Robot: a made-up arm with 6 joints. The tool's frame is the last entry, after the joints. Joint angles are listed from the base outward. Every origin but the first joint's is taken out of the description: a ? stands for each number. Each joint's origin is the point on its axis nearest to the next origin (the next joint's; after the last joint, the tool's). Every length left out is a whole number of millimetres.
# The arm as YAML. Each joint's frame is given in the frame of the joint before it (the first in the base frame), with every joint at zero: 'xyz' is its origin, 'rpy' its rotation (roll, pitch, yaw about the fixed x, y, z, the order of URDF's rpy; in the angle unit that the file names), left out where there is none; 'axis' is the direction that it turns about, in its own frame. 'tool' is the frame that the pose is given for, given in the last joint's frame.
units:
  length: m
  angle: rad
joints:
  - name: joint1
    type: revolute
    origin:
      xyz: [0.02, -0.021, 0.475]
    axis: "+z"
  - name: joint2
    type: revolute
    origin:
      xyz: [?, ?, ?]
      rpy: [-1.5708, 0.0, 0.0]
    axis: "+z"
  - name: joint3
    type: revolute
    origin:
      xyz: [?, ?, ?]
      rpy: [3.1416, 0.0, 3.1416]
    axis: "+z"
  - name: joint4
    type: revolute
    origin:
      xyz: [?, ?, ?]
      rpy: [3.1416, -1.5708, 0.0]
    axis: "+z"
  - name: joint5
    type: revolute
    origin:
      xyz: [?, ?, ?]
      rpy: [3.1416, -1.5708, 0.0]
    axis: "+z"
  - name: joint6
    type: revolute
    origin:
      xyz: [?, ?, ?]
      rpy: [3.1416, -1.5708, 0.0]
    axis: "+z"
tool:
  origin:
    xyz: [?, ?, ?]
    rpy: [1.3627, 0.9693, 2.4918]
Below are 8 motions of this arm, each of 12 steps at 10 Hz.
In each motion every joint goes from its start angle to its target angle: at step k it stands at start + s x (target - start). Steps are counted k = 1, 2, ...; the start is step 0. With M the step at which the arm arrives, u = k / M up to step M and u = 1 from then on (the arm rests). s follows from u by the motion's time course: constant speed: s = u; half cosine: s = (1 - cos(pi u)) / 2; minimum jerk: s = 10 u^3 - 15 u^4 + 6 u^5.
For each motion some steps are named. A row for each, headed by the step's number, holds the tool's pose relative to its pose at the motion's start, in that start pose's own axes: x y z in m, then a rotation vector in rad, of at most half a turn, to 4 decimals.
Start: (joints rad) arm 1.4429 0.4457 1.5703 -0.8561 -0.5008 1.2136
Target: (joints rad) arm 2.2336 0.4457 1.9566 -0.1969 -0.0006 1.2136
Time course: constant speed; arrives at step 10
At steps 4, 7, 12:
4: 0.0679 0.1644 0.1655 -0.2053 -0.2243 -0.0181
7: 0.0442 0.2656 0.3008 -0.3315 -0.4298 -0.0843
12: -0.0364 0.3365 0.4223 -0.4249 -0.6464 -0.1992

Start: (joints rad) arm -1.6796 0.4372 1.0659 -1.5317 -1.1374 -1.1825
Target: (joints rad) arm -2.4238 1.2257 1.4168 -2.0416 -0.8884 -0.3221
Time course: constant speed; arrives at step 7
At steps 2, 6, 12:
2: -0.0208 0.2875 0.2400 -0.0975 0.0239 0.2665
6: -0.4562 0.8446 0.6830 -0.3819 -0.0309 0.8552
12: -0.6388 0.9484 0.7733 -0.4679 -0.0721 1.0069

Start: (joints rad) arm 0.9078 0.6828 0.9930 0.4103 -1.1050 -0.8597
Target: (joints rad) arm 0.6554 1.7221 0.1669 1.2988 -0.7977 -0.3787
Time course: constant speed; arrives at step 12
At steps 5, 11, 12:
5: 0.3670 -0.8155 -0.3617 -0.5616 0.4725 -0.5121
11: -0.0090 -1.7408 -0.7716 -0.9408 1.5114 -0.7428
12: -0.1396 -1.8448 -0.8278 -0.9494 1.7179 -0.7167

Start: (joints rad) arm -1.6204 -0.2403 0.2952 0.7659 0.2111 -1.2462
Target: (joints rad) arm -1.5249 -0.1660 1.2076 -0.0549 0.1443 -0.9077
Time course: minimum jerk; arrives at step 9
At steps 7, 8, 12:
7: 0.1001 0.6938 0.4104 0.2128 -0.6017 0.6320
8: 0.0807 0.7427 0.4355 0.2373 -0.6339 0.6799
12: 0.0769 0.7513 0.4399 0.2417 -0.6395 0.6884

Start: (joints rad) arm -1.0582 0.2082 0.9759 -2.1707 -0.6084 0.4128
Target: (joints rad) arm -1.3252 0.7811 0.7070 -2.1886 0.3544 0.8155
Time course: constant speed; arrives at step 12
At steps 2, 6, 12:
2: -0.0657 -0.1083 0.2029 -0.1926 -0.1968 -0.0827
6: -0.2971 -0.2430 0.6047 -0.5968 -0.5633 -0.3014
12: -0.8348 -0.2275 1.0836 -1.1884 -1.0552 -0.7780

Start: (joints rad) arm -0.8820 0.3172 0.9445 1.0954 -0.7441 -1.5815
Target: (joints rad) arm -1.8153 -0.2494 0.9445 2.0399 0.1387 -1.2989
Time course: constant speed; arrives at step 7
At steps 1, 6, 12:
1: 0.0280 0.0151 0.2016 -0.1944 -0.0801 0.1719
6: -0.2454 0.3656 0.8401 -1.5446 -0.0511 0.5993
12: -0.3391 0.4550 0.8670 -1.8419 0.0496 0.5631

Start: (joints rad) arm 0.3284 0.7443 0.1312 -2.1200 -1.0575 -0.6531
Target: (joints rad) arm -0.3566 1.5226 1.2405 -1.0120 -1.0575 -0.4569
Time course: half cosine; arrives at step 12
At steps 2, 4, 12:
2: 0.0058 0.0687 -0.0144 -0.0737 0.0125 0.0179
4: -0.0017 0.2653 -0.0402 -0.2780 0.0312 0.0759
12: -0.4038 1.0601 0.0626 -1.0954 -0.1938 0.3851

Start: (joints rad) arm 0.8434 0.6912 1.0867 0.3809 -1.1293 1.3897
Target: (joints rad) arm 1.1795 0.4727 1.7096 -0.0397 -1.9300 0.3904
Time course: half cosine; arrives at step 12
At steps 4, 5, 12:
4: -0.1912 0.1481 0.0768 0.1883 -0.2637 0.0455
5: -0.2805 0.2287 0.0977 0.2692 -0.3828 0.0864
12: -0.6752 0.6919 0.0118 0.5960 -0.8312 0.4444

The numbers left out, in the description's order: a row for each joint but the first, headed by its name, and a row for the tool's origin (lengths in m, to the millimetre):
joint2: 0.204 -0.009 0.0
joint3: -0.006 -0.632 0.0
joint4: -0.85 -0.271 0.0
joint5: -0.047 -0.013 0.0
joint6: -0.185 0.0 0.0
tool: -0.028 -0.018 0.0

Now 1 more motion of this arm.
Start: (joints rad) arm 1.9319 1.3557 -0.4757 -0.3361 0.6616 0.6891
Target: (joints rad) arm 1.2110 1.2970 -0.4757 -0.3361 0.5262 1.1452
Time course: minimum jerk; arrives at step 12
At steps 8, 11, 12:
8: -0.2667 -0.4418 -0.0744 0.2277 0.0546 -0.1630
11: -0.3513 -0.5340 -0.1345 0.2920 0.0679 -0.1908
12: -0.3535 -0.5361 -0.1362 0.2936 0.0682 -0.1914

